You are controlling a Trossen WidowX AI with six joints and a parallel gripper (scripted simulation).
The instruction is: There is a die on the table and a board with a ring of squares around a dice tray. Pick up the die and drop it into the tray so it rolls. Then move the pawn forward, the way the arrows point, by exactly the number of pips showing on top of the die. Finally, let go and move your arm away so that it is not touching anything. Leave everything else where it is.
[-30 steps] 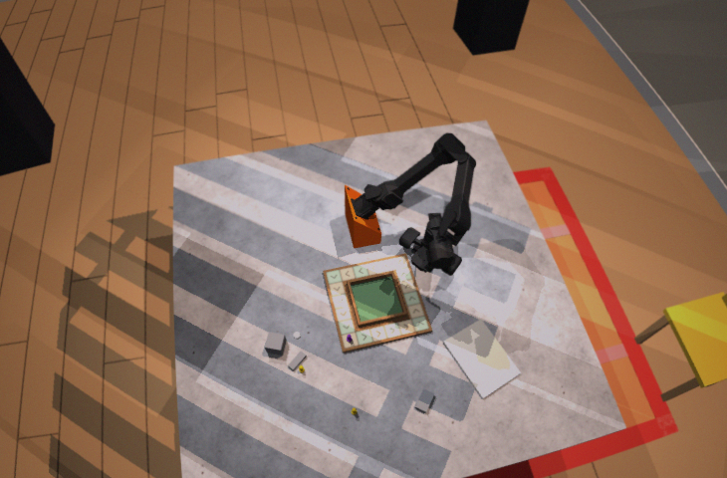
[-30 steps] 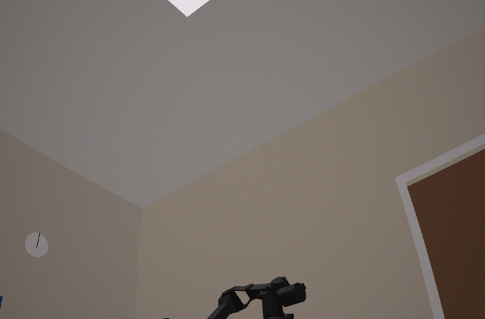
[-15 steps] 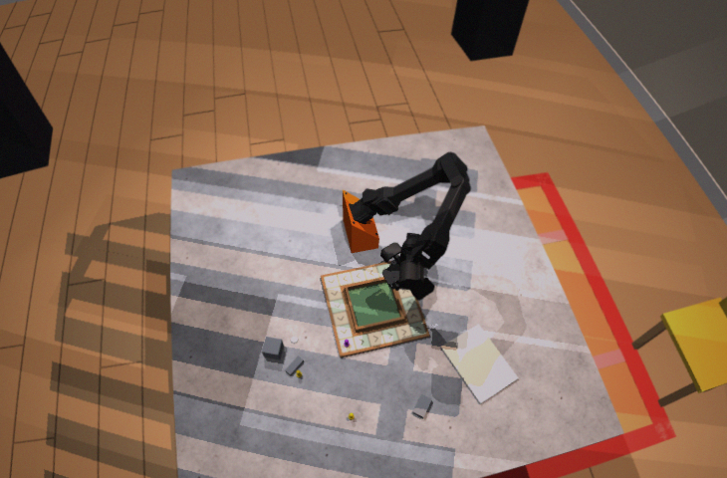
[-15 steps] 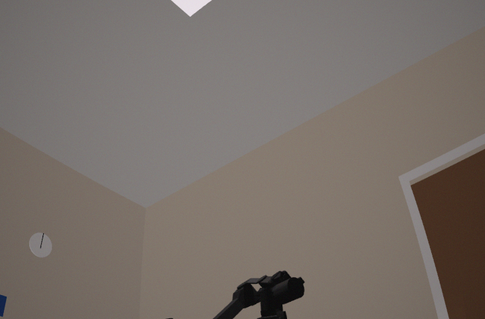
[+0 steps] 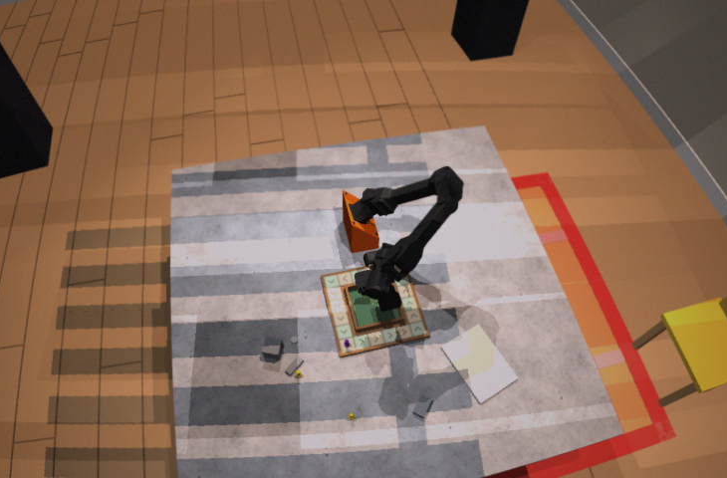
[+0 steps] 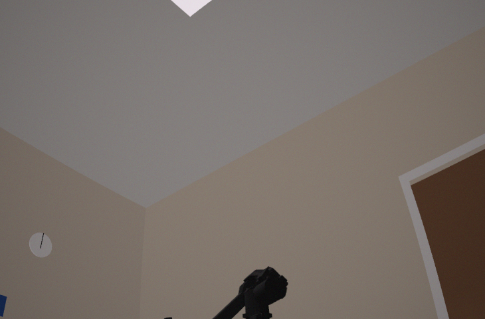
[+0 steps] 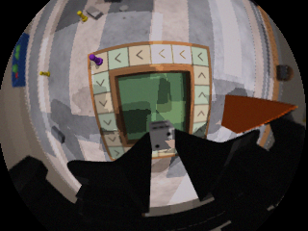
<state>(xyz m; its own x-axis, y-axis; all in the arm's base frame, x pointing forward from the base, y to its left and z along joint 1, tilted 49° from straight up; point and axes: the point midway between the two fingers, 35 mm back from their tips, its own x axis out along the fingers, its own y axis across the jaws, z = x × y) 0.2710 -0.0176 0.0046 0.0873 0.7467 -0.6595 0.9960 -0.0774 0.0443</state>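
My gripper tip is now 140 mm to the left of the purple pawn, 100 mm short of it and 70 mm above it. Round my gripper tip: white die right at my gripper tip; then green dice tray 90 mm below, 20 mm to the right; then pale sheet 280 mm ahead, 230 mm to the left, 90 mm below.
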